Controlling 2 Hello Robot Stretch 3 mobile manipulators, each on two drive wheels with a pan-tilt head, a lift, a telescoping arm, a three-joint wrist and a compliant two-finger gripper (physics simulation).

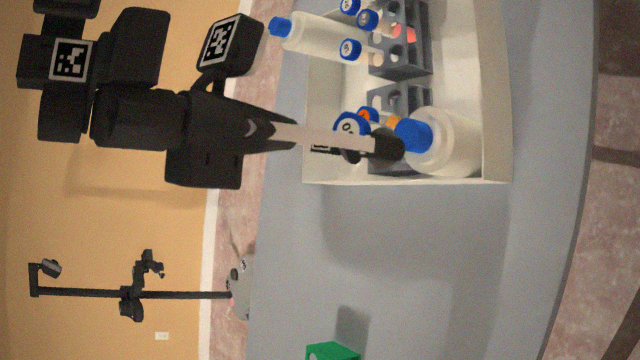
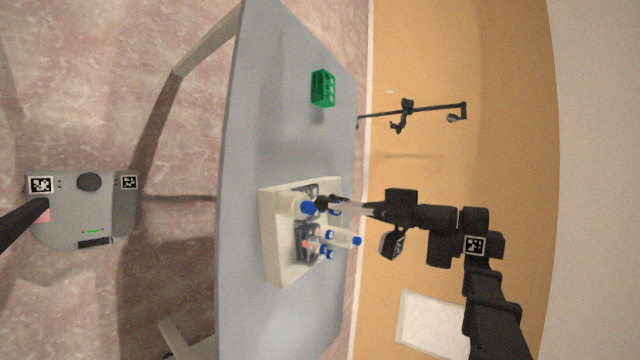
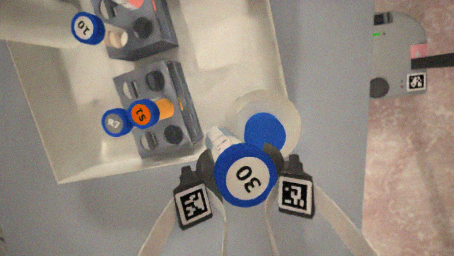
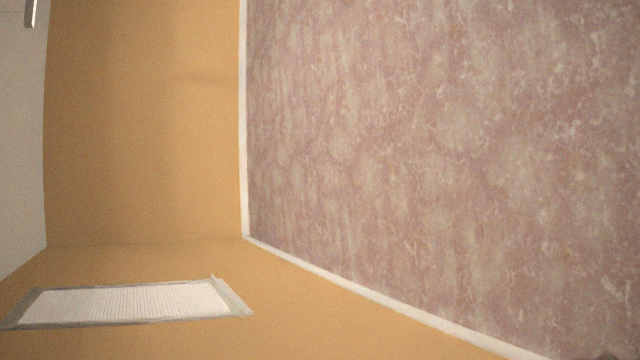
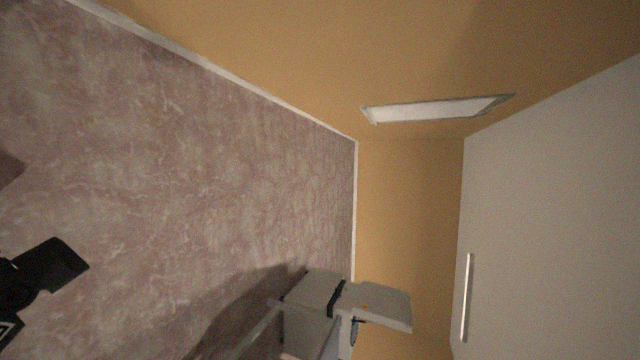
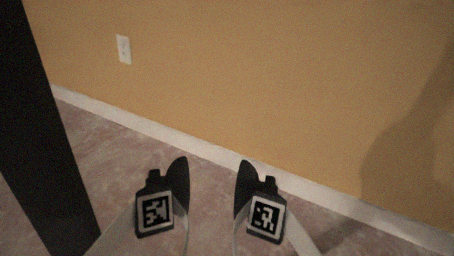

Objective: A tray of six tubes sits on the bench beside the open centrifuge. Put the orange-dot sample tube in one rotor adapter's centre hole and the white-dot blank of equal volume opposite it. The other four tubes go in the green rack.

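My r1 gripper [image 1: 372, 150] [image 2: 330, 201] [image 3: 240, 159] is shut on a blue-capped, white-dot tube marked 30 [image 1: 351, 125] [image 3: 245, 175], above the tray's near end [image 1: 497, 100] [image 2: 272, 240] [image 3: 90, 172]. The orange-dot tube S1 [image 1: 367, 114] [image 3: 142, 114] and grey-dot tube R7 [image 3: 115, 122] stand in a grey holder [image 3: 157, 147]. A white-dot tube marked 10 [image 1: 350, 50] [image 3: 87, 28] and two more tubes stand in the other holder [image 1: 400, 70]. The green rack [image 1: 332, 351] [image 2: 323, 89] stands apart on the bench. My r2 gripper [image 6: 212, 185] is open. The lidded machine [image 5: 320, 300], seemingly the centrifuge, hides its rotor.
Two blue-capped bottles lie or lean in the tray, one [image 1: 445, 142] [image 3: 265, 131] right beside r1's fingers, the other [image 1: 320, 37] [image 2: 340, 237] at the far end. r2 [image 1: 132, 292] [image 2: 407, 111] stands beyond the bench [image 1: 400, 240] [image 2: 280, 150]. A dark post [image 6: 45, 130] rises beside r2's gripper.
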